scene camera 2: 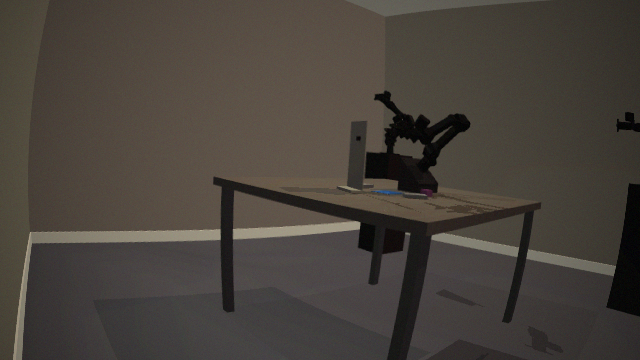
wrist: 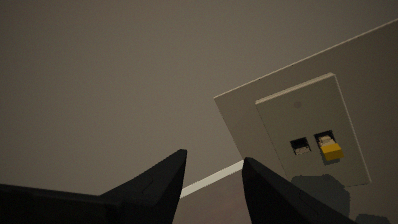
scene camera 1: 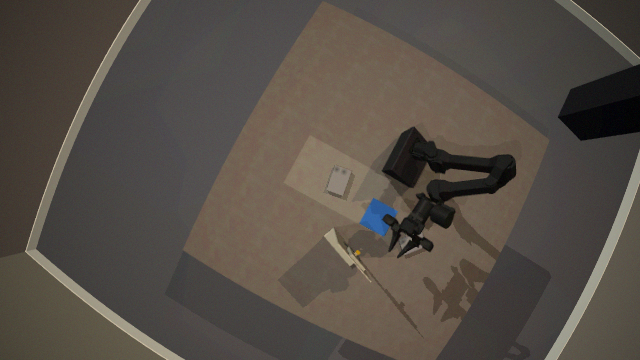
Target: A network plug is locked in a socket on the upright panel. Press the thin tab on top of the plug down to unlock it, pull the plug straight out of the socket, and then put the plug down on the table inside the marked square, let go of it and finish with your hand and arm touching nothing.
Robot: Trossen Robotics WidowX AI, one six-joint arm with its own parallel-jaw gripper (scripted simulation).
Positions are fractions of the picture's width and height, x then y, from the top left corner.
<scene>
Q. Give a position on a blue marked square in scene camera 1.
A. At 0.58, 0.61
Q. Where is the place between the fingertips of my gripper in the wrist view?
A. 0.54, 0.72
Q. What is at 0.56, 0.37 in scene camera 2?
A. An upright panel.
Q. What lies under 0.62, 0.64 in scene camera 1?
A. My gripper.
</scene>
